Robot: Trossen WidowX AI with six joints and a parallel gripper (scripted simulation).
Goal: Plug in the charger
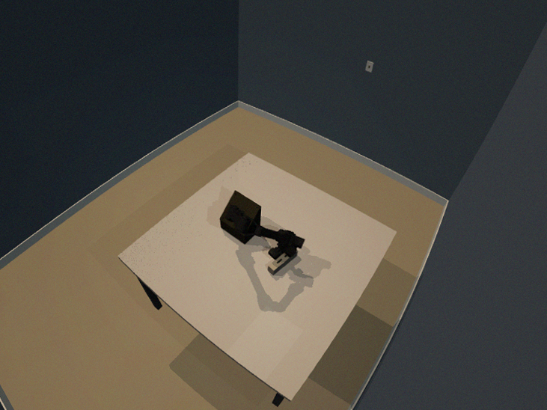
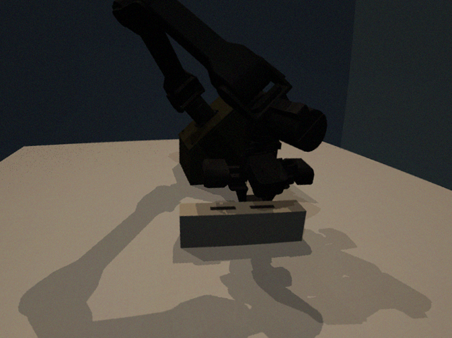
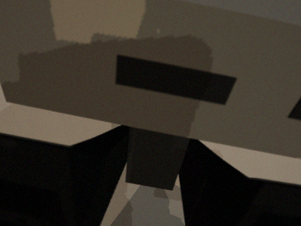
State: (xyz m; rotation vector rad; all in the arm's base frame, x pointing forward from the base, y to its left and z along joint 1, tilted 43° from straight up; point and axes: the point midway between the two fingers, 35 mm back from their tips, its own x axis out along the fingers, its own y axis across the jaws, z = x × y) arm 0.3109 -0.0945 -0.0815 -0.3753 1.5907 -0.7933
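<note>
My gripper tip is now 2 cm short of the dark charger and 1 cm below it.
</note>
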